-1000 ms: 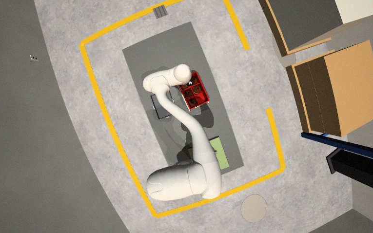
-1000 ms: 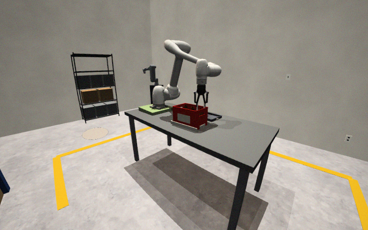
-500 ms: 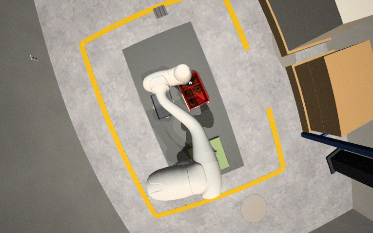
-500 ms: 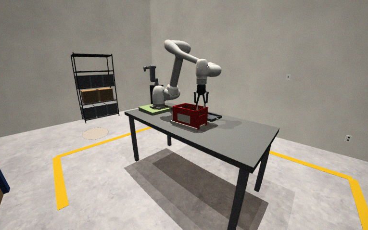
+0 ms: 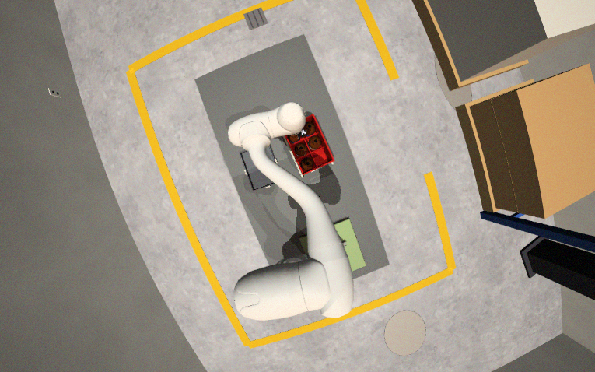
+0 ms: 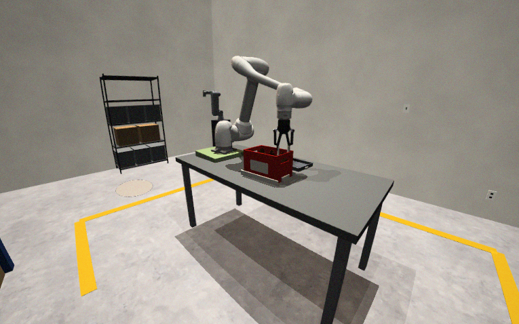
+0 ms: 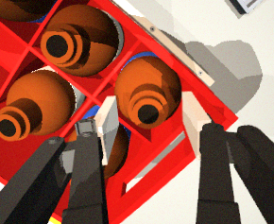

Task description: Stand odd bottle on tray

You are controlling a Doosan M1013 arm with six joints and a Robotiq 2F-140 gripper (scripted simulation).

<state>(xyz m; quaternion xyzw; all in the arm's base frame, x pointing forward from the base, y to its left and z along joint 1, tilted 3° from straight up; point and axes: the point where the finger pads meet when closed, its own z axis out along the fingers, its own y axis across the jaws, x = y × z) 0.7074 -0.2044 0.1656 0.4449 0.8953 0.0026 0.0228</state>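
Now: hand 9 cm past the red crate, 9 cm above it and 3 cm to the left of it. Round my hand: dark grey tray: 27 cm to the left, 16 cm below, 4 cm behind.
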